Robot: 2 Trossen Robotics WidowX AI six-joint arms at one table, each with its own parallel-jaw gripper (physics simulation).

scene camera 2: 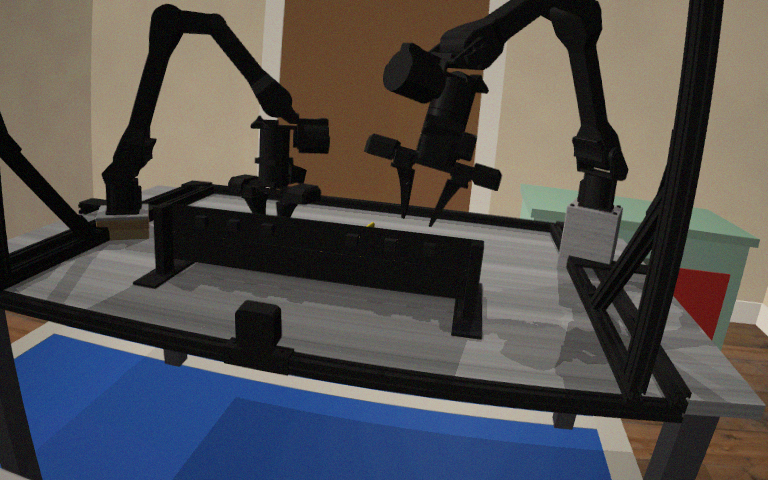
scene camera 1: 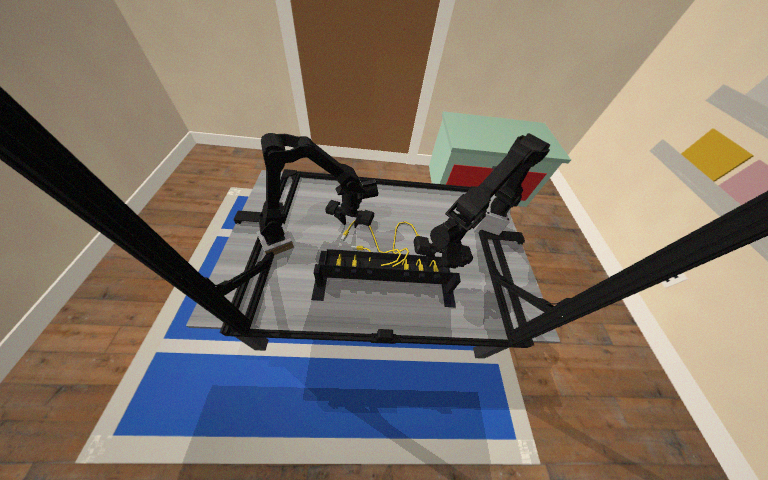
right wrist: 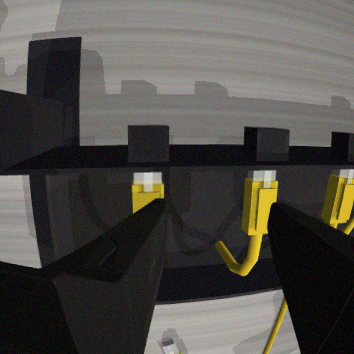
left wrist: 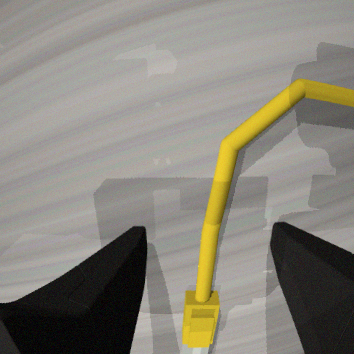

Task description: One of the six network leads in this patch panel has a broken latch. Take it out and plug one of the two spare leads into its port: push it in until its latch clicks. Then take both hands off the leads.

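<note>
The black patch panel holds upright yellow leads at both ends. The right wrist view shows plugged leads. At the third port from the left in scene camera 1, no full plug shows. One loose yellow lead plug hangs or lies between the left fingers, touching neither. Another yellow plug lies behind the panel. A clear plug end shows low in the right wrist view. My left gripper is open behind the panel. My right gripper is open above the right-hand ports. Which latch is broken cannot be told.
Loose yellow cables tangle behind and over the panel's middle, with one loop rising near the right gripper. The panel's end feet stand on the grey table. A black frame rail runs along the front.
</note>
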